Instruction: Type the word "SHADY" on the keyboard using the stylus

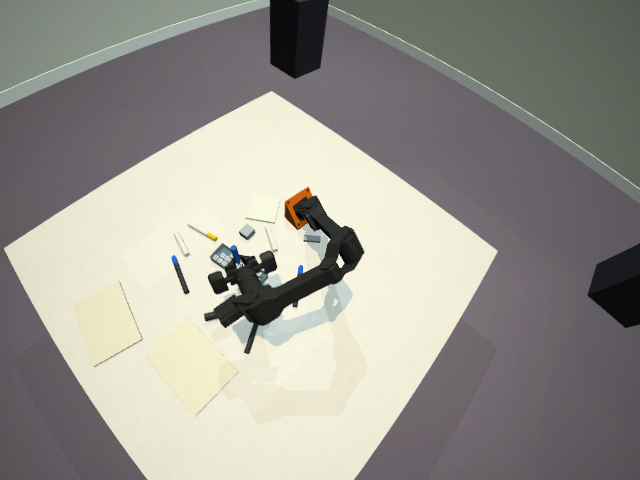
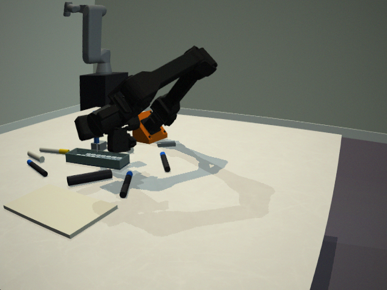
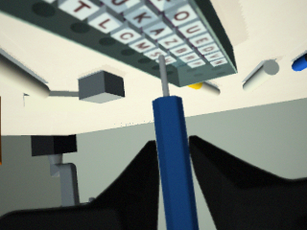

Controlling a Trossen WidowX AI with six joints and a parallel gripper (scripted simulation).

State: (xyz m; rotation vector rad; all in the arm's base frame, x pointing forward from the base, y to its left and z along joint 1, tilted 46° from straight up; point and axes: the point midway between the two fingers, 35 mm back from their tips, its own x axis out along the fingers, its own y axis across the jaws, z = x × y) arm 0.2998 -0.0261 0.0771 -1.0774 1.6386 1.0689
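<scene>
Right now my gripper tip is 100 mm past the grey cube, 90 mm to the left of it and 70 mm above it. The rest, counted from my gripper tip: black cylinder 130 mm ahead, 80 mm to the left, 70 mm below; then blue stylus 10 mm below; then grey stylus tip 50 mm below.
</scene>
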